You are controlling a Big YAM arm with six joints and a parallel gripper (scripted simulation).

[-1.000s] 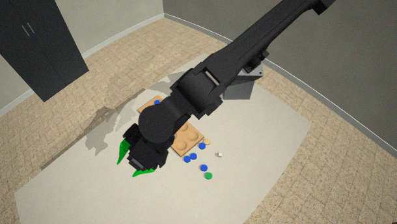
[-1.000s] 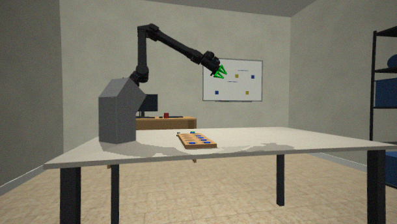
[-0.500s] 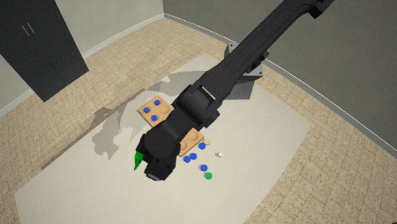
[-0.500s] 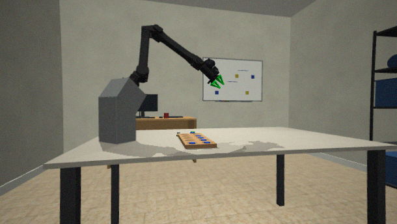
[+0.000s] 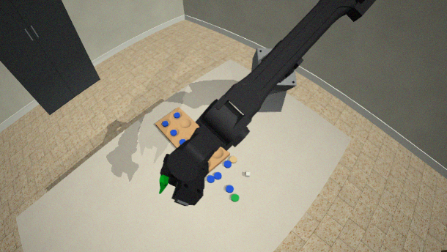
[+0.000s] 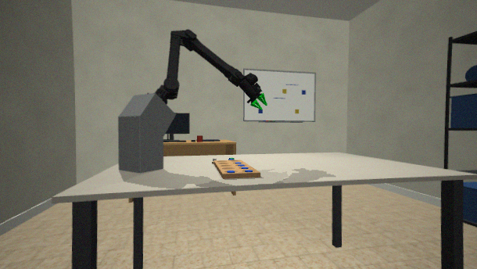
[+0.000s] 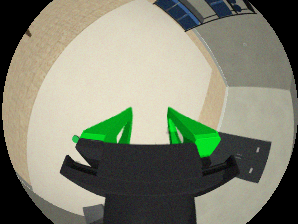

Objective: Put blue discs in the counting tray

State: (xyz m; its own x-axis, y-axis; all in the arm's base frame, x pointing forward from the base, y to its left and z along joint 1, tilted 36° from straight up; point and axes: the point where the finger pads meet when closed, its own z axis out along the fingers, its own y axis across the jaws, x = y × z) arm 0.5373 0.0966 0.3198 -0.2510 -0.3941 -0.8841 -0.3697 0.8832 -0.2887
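Right now the green disc is 33 cm below my hand, 20 cm behind it and 2 cm to the left of it. The rest, counted from my hand: wooden counting tray: 33 cm to the right, 32 cm below, 18 cm behind; tan disc: 33 cm below, 29 cm behind, 13 cm to the right; small white cube: 33 cm below, 30 cm behind, 4 cm to the right.
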